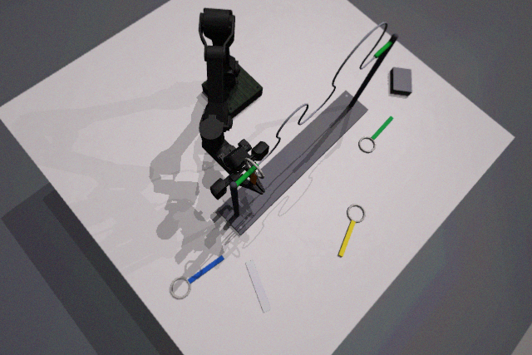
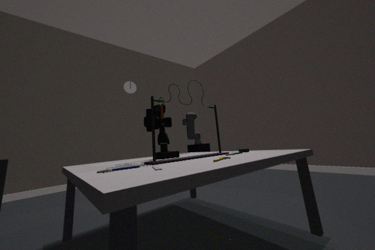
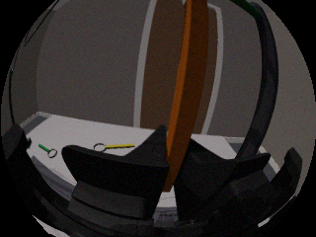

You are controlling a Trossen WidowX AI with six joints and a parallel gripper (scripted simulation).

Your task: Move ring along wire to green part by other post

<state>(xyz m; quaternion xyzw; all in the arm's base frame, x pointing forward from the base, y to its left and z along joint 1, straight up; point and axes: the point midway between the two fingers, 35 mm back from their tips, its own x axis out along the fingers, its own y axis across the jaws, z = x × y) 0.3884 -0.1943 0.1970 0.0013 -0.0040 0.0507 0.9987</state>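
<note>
Right now the orange-handled ring is 4 cm behind my gripper tip and 8 cm above it. Round my gripper tip: blue-handled ring (4 cm ahead, 28 cm to the right, 24 cm below); pale flat strip (17 cm ahead, 15 cm to the right, 24 cm below); yellow-handled ring (23 cm ahead, 20 cm to the left, 24 cm below).
</note>
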